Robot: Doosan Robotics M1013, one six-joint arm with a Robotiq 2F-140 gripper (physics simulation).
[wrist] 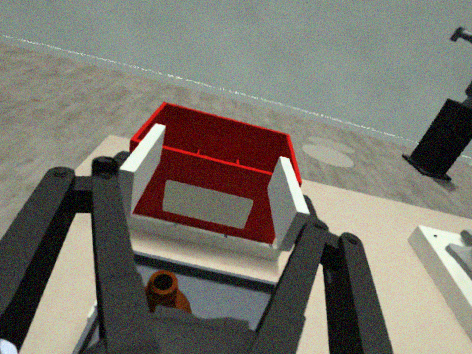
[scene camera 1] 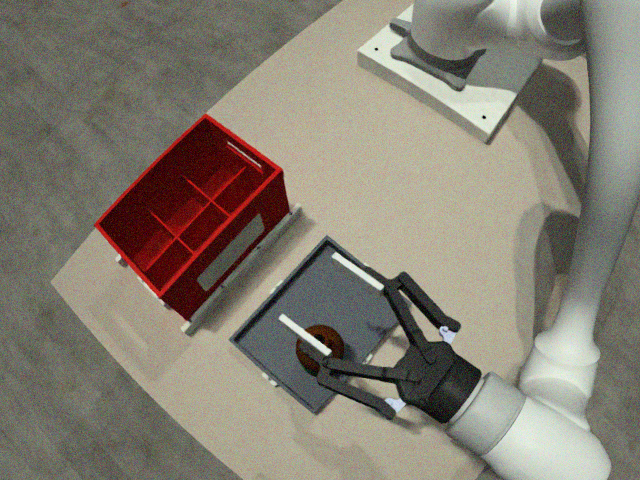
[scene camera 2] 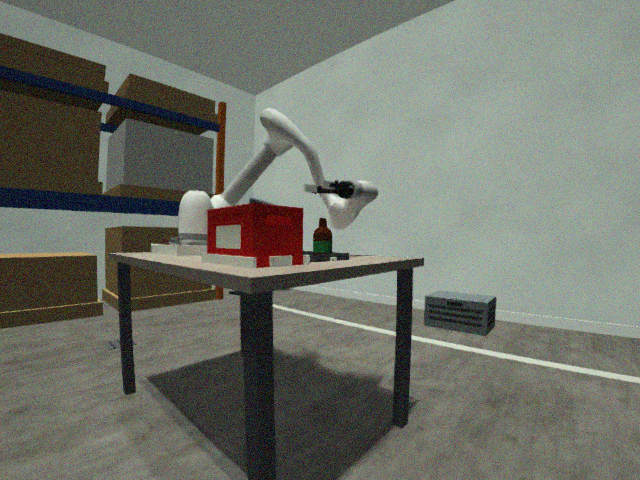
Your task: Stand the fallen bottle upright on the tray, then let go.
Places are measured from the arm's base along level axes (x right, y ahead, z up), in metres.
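Pixels of known places: gripper, fingertip midpoint: (wrist: pixel 219 158) (scene camera 1: pixel 308 289) (scene camera 2: pixel 313 186); arm's base, link origin: (scene camera 1: pixel 439 51) (scene camera 2: pixel 193 245).
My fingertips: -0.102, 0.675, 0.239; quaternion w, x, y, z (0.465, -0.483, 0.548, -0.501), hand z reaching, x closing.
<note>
For each thing: its top centre in the pictures, then the offset to it from my fingertips, as dx, dy, dz.
- brown bottle with a green band, top centre: (wrist: pixel 163 281) (scene camera 1: pixel 318 339) (scene camera 2: pixel 322 218) -0.026, +0.027, -0.124
- dark grey tray, top centre: (wrist: pixel 191 324) (scene camera 1: pixel 320 323) (scene camera 2: pixel 308 252) +0.004, -0.019, -0.259
- red divided crate, top centre: (scene camera 1: pixel 181 197) (wrist: pixel 223 136) (scene camera 2: pixel 253 209) +0.272, -0.039, -0.109
The brown bottle with a green band (scene camera 1: pixel 334 342) (scene camera 2: pixel 322 242) (wrist: pixel 175 301) stands upright on the dark grey tray (scene camera 1: pixel 305 294) (scene camera 2: pixel 339 256) (wrist: pixel 220 301), in its lower part in scene camera 1. In the wrist view its mouth and shoulder show at the bottom, and the gripper body hides its lower part. My gripper (scene camera 1: pixel 331 303) (scene camera 2: pixel 311 188) (wrist: pixel 219 158) is open and empty, with its white pads wide apart. It points sideways and is above the bottle, apart from it. One pad covers part of the bottle in scene camera 1.
A red divided crate (scene camera 1: pixel 276 198) (scene camera 2: pixel 277 232) (wrist: pixel 215 175) stands beside the tray with a narrow gap. The arm's white base plate (scene camera 1: pixel 385 67) (wrist: pixel 435 250) is on the table. A storage rack (scene camera 2: pixel 221 155) and a grey crate (scene camera 2: pixel 460 312) stand away from the table.
</note>
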